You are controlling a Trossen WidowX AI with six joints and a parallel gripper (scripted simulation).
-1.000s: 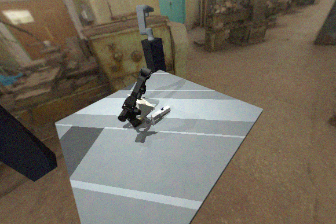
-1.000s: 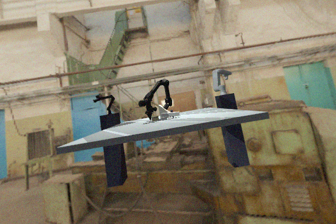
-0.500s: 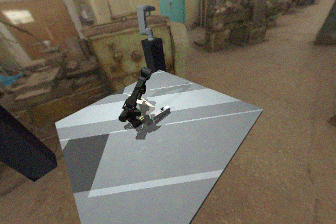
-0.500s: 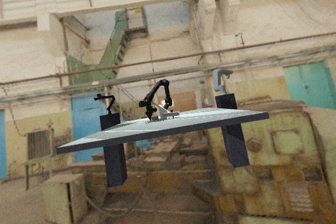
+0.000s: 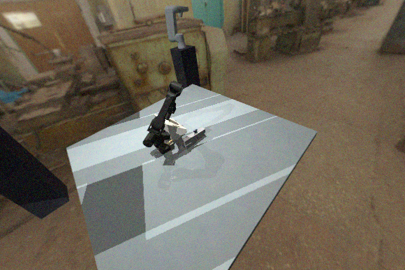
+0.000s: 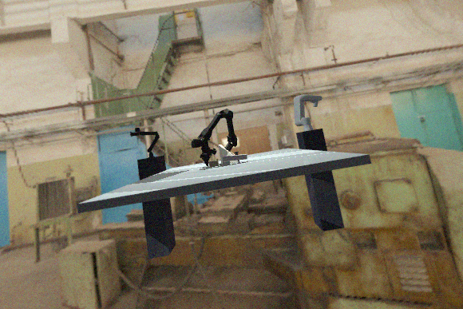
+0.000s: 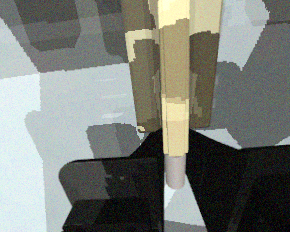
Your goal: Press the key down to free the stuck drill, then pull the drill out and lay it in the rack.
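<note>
My gripper tip is 4 cm to the right of the drill and 4 cm below it. The rest, counted from my gripper tip: dark key: 24 cm to the left, 8 cm ahead, 4 cm above; grey block: 22 cm to the left, 8 cm ahead, 3 cm above.
</note>
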